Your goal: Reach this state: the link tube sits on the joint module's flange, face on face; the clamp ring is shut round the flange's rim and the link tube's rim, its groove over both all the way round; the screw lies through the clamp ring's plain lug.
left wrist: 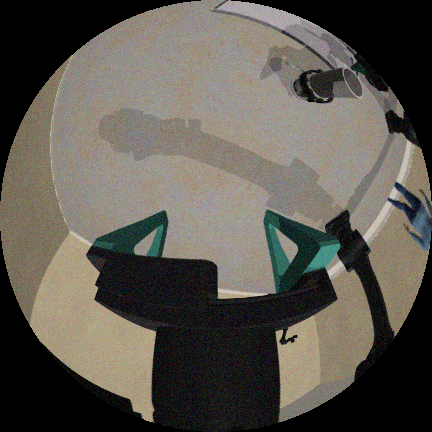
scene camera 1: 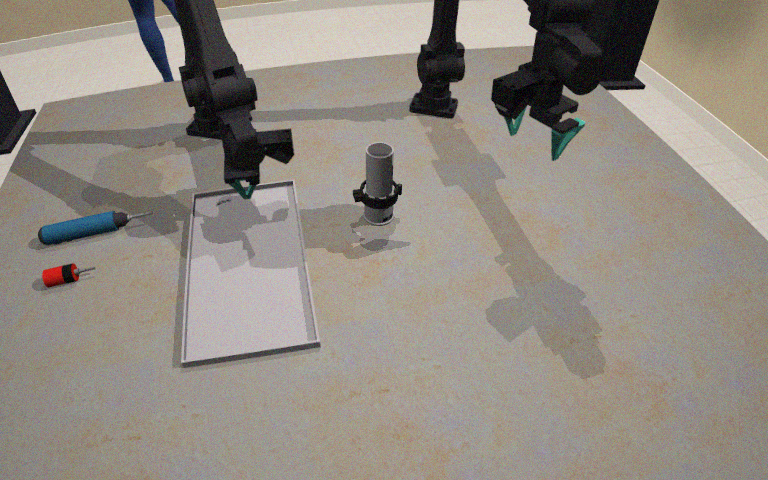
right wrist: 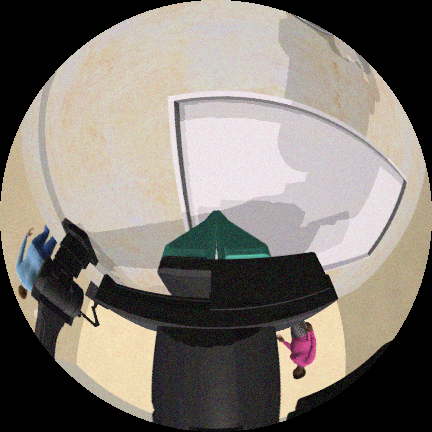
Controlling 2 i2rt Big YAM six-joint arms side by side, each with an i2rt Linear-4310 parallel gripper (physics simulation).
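Where they show: left gripper, between the fingertips: (left wrist: 215, 215) (scene camera 1: 533, 146); right gripper, between the fingertips: (scene camera 1: 247, 198) (right wrist: 216, 215); left arm's base, origin of its link: (left wrist: 336, 223) (scene camera 1: 433, 107); right arm's base, origin of its link: (scene camera 1: 213, 128) (right wrist: 81, 241).
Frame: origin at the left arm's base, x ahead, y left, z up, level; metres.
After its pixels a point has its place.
Note:
The link tube (scene camera 1: 379, 174) {y -0.020, x 0.486, z 0.123 m} (left wrist: 327, 84) {y -0.001, x 0.463, z 0.117 m} stands upright on the grey joint module (scene camera 1: 376, 215) {y -0.024, x 0.490, z 0.025 m}. The black clamp ring (scene camera 1: 378, 200) {y -0.019, x 0.496, z 0.070 m} is round the joint between them, its lugs sticking out at both sides; whether it is fully closed I cannot tell. The small dark screw (scene camera 1: 224, 200) {y -0.347, x 0.516, z 0.011 m} lies at the tray's far left end. My right gripper (scene camera 1: 245, 196) {y -0.306, x 0.490, z 0.005 m} (right wrist: 216, 215) {y -0.306, x 0.490, z 0.005 m} is shut with nothing visible between its fingertips, above the tray just right of the screw; the screw is hidden in the right wrist view. My left gripper (scene camera 1: 534, 147) {y 0.242, x 0.420, z 0.196 m} (left wrist: 215, 215) {y 0.242, x 0.420, z 0.196 m} is open and empty, high at the right, away from the parts.
The pale tray (scene camera 1: 250, 358) {y -0.132, x 0.841, z 0.002 m} (right wrist: 171, 150) {y -0.263, x 0.435, z 0.016 m} lies left of the upright assembly. A blue screwdriver-like tool (scene camera 1: 82, 227) {y -0.580, x 0.692, z 0.034 m} and a short red tool (scene camera 1: 59, 275) {y -0.543, x 0.810, z 0.029 m} with a black band lie left of the tray. Another black arm base (scene camera 1: 433, 106) {y 0.004, x 0.040, z 0.027 m} stands at the table's back.

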